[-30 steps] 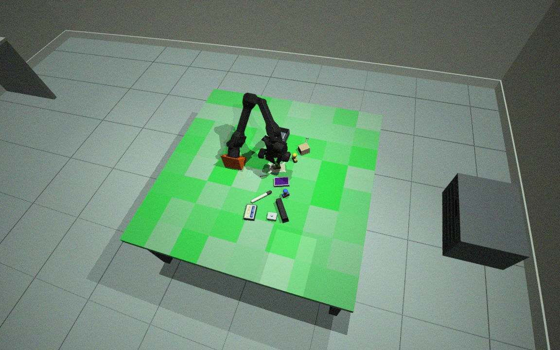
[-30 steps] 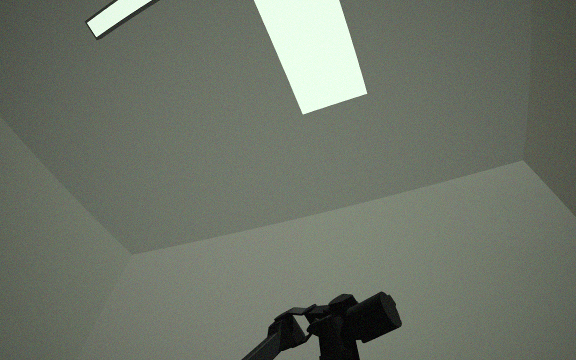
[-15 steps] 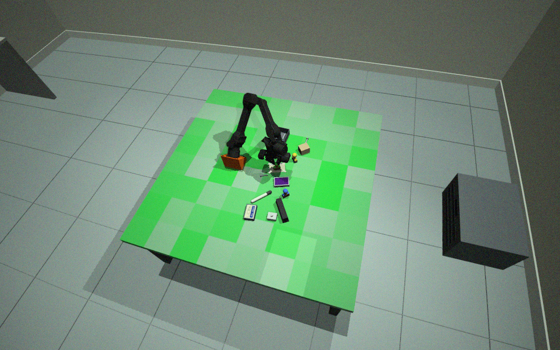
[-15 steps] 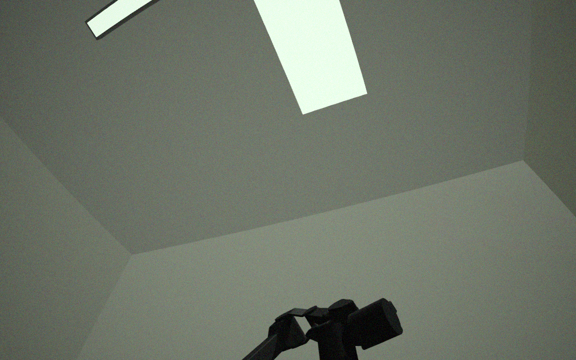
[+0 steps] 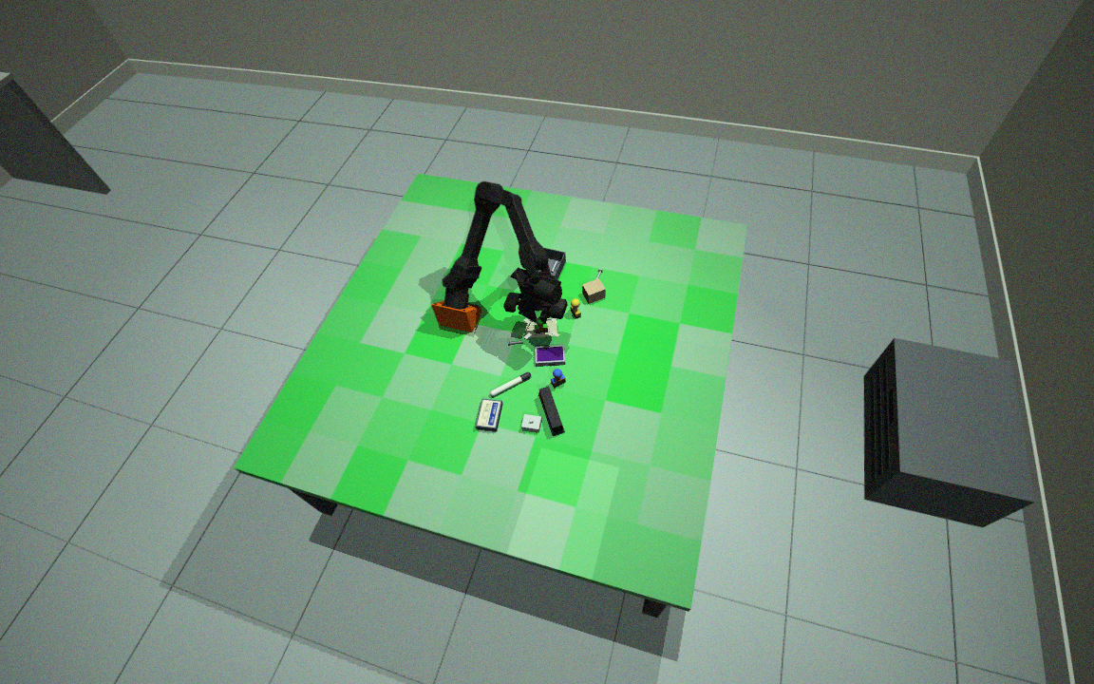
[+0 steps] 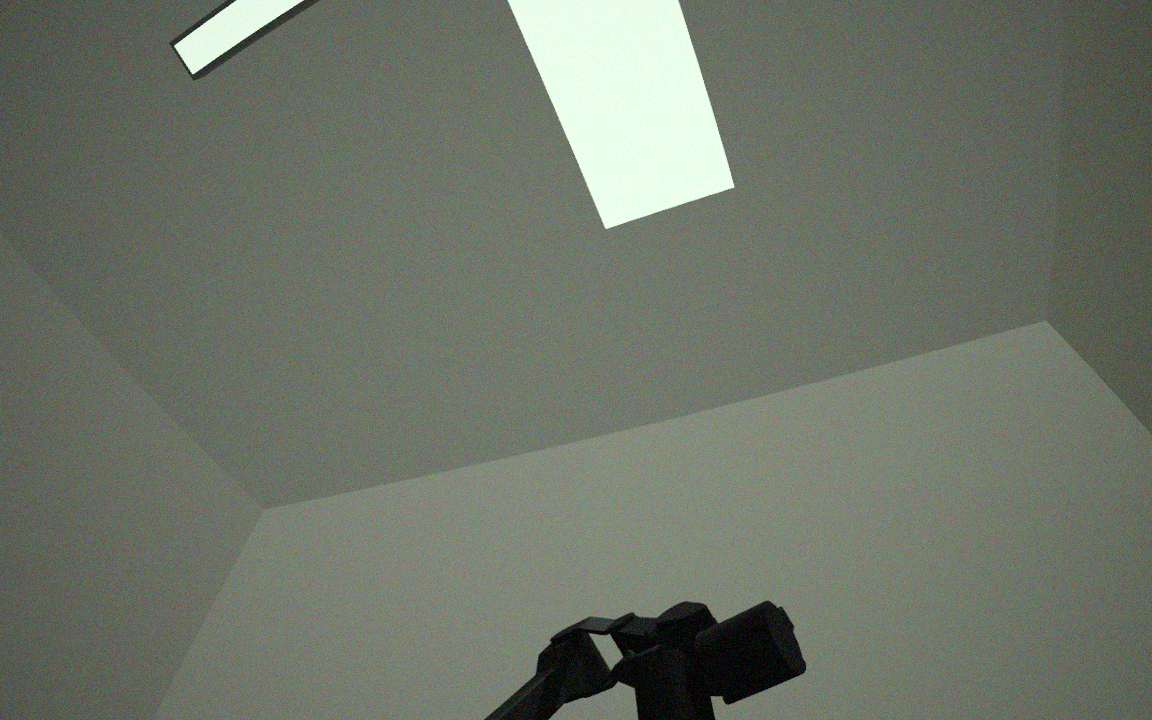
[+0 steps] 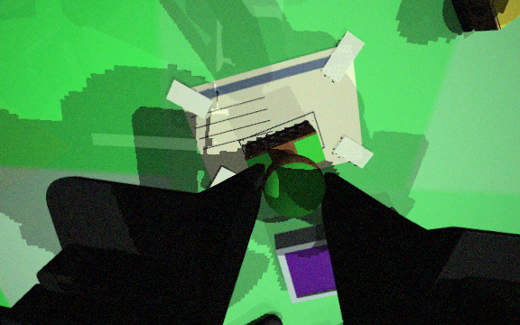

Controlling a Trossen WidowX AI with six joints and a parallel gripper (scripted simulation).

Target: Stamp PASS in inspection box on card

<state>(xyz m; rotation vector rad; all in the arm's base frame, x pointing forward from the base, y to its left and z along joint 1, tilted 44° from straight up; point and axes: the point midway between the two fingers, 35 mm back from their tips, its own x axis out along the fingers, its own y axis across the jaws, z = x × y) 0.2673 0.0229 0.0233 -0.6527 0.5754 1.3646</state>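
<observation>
The green-knobbed stamp is 2 cm below my gripper tip. The rest, counted from my gripper tip: red stamp (11 cm to the left, 5 cm behind, 3 cm below); then cream card (5 cm below, 1 cm to the left, 1 cm behind); then purple ink pad (9 cm to the right, 6 cm ahead, 4 cm below).
</observation>
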